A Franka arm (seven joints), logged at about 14 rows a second.
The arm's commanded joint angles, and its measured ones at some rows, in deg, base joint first. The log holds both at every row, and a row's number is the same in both.
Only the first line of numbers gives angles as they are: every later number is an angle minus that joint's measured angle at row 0.
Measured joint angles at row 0:
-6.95 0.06 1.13 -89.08 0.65 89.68 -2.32
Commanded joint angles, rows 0 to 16:
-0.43 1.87 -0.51 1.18 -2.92 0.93 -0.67
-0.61 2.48 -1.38 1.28 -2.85 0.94 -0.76
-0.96 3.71 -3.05 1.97 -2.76 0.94 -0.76
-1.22 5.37 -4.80 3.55 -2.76 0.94 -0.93
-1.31 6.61 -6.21 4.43 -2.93 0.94 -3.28
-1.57 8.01 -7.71 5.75 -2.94 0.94 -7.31
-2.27 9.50 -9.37 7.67 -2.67 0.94 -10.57
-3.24 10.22 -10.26 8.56 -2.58 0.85 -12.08
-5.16 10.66 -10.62 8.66 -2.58 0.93 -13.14
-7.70 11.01 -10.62 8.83 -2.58 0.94 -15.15
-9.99 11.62 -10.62 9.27 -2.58 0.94 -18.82
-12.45 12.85 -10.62 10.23 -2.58 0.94 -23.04
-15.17 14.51 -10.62 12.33 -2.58 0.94 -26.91
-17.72 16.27 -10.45 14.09 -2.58 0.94 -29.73
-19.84 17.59 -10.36 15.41 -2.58 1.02 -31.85
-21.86 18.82 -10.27 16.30 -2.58 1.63 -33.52
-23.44 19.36 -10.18 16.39 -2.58 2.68 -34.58
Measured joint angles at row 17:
-20.91 16.27 -10.89 12.58 -2.21 2.36 -32.44
